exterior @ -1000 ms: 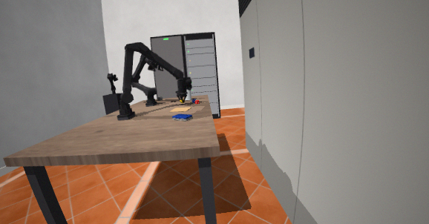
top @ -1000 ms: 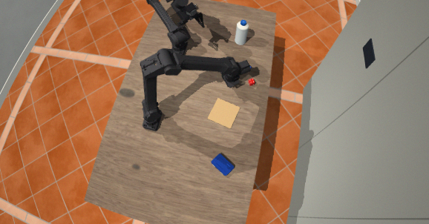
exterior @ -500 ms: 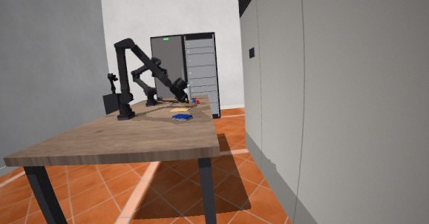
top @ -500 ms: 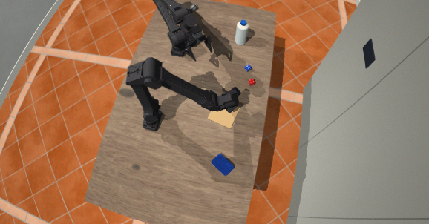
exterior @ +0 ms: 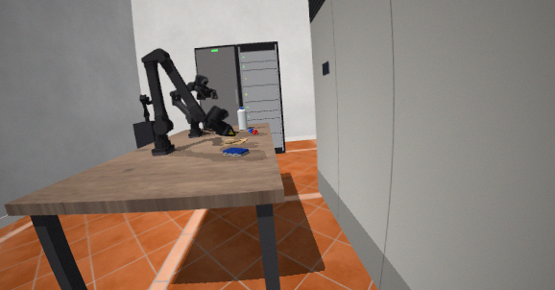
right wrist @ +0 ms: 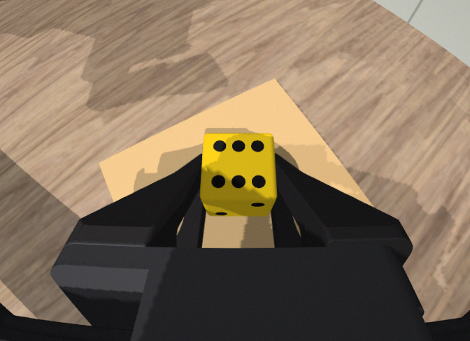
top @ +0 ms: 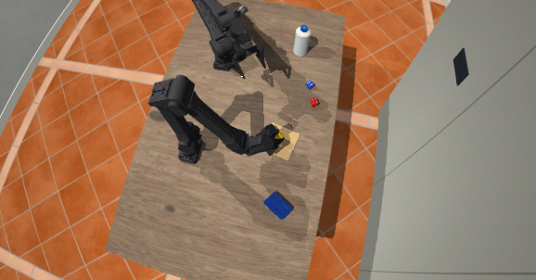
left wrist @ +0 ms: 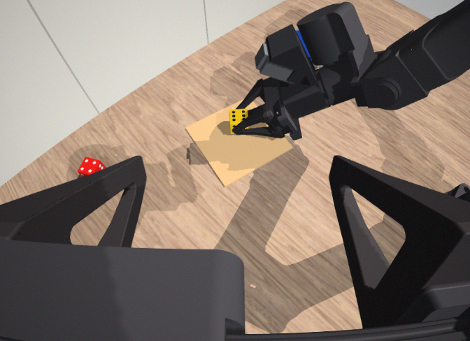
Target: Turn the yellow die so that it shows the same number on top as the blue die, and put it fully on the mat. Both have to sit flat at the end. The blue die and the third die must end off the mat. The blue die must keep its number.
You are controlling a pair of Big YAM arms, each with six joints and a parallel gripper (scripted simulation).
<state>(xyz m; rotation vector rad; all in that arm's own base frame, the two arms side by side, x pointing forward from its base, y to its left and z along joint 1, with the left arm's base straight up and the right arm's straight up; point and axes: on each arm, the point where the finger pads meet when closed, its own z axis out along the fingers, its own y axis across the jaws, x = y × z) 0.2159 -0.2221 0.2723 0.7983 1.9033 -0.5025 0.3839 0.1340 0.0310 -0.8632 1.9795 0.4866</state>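
Observation:
Right now the tan mat is 5 cm below my right hand. From my right hand the other things lie so: blue box (30 cm to the right, 6 cm ahead, 3 cm below); yellow die (right at my right hand); red die (23 cm to the left, 12 cm ahead, 3 cm below).

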